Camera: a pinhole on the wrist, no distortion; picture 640 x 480 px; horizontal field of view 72.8 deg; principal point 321.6 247.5 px. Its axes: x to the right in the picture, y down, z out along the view. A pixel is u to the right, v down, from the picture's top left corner.
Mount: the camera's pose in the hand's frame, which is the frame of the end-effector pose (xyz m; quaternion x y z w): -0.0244 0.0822 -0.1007 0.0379 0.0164 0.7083 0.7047
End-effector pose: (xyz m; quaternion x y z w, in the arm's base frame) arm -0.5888 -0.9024 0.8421 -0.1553 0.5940 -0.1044 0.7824
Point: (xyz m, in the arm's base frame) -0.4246 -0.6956 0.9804
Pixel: 415.7 461.8
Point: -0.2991 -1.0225 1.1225
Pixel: 32.2 388.9
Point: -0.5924 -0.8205 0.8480
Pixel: 302.4 323.0
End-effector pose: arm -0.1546 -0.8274 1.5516 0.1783 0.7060 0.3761 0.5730
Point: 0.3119 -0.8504 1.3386
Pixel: 71.3 264.7
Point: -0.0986 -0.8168 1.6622
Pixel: 324.1 456.6
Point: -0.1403 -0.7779 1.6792
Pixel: 487.4 397.5
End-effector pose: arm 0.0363 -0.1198 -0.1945 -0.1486 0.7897 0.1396 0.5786
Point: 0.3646 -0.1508 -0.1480
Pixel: 47.1 417.6
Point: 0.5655 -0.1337 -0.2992
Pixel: 108.1 300.9
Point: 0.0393 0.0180 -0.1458
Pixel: 477.3 384.0
